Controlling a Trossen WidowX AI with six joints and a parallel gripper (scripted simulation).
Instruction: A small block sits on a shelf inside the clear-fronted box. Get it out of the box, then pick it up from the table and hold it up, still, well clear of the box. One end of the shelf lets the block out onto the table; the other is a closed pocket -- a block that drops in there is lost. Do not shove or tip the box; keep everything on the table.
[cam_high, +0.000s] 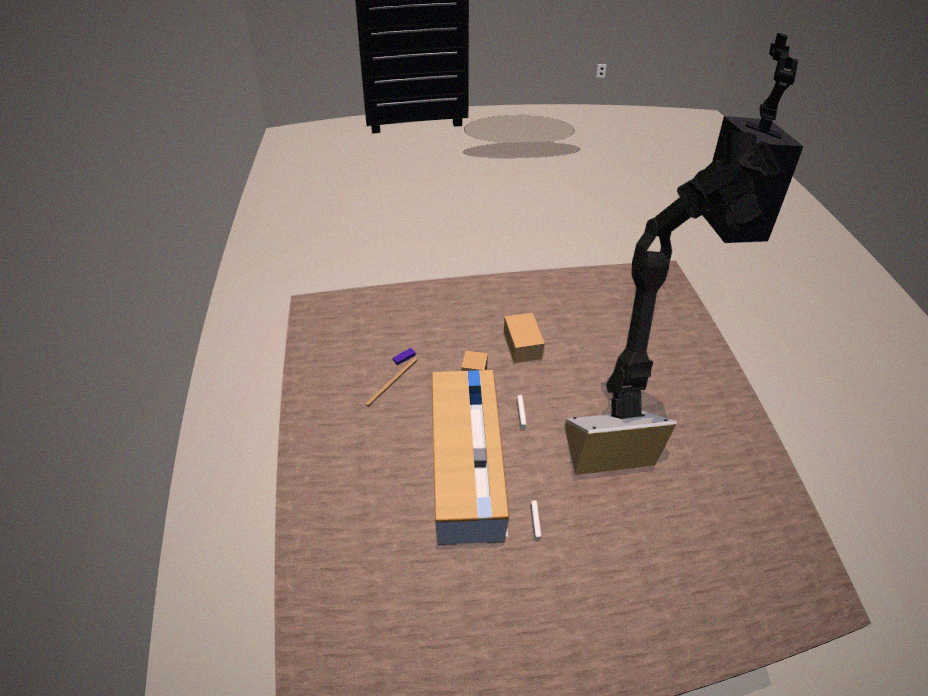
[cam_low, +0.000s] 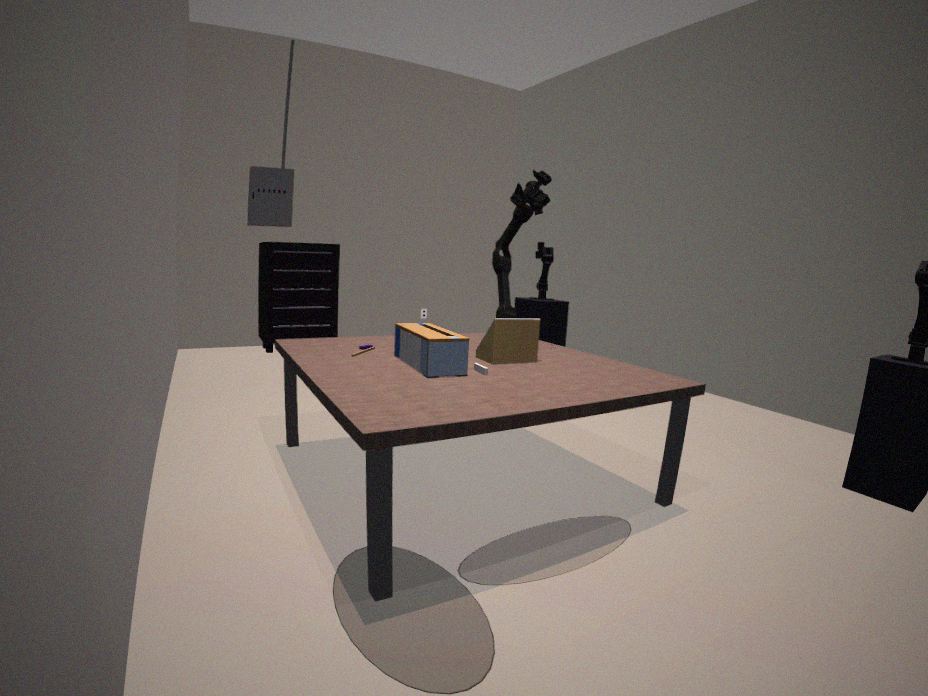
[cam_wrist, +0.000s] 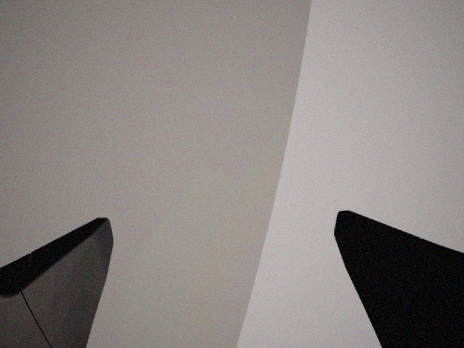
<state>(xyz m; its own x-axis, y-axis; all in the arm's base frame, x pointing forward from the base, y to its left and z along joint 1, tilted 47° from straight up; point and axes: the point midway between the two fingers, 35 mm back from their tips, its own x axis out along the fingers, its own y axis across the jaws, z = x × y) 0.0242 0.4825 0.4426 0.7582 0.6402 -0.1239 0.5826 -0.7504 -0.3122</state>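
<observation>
The long box lies 36 cm ahead of my gripper tip and 68 cm below it. Also, from my gripper tip: thin wooden stick (55 cm ahead, 29 cm to the right, 74 cm below); then grey block (38 cm ahead, 3 cm to the left, 65 cm below); then small tan cube (33 cm ahead, 28 cm to the right, 71 cm below).
</observation>
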